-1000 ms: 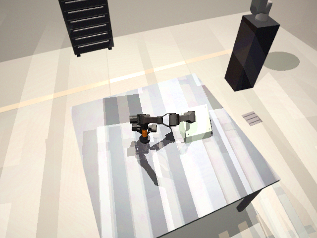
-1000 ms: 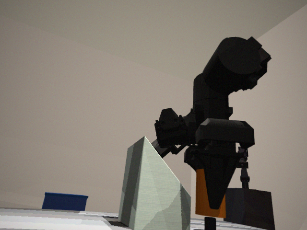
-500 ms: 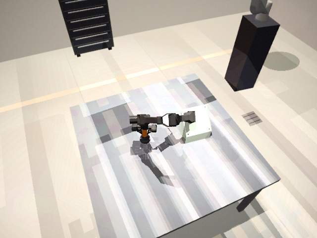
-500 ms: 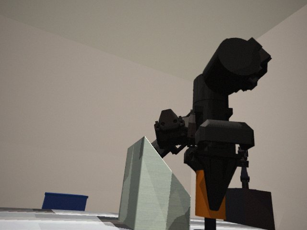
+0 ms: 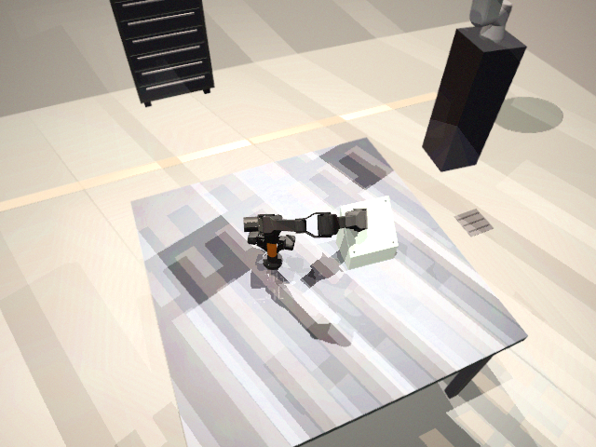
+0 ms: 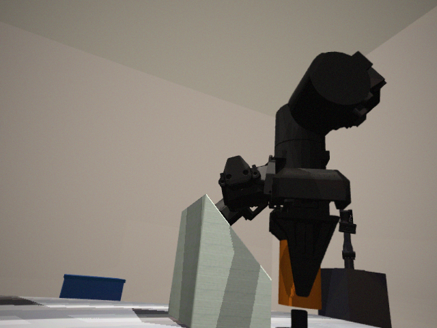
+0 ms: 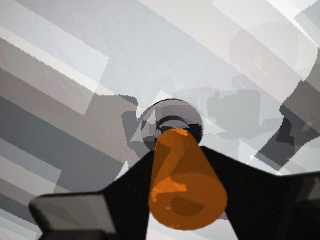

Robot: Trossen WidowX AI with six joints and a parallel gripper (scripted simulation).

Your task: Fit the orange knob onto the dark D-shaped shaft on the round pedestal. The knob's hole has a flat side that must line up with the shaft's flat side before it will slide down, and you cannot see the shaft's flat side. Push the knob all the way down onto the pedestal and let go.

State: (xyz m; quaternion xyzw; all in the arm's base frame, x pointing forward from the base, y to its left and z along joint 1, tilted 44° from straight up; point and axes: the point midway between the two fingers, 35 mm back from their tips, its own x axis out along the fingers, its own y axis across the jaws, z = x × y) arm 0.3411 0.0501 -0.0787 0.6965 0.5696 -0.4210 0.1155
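My gripper tip is now 20 mm below the orange knob. From my gripper tip the other things lie so: dark pedestal (40 mm below).
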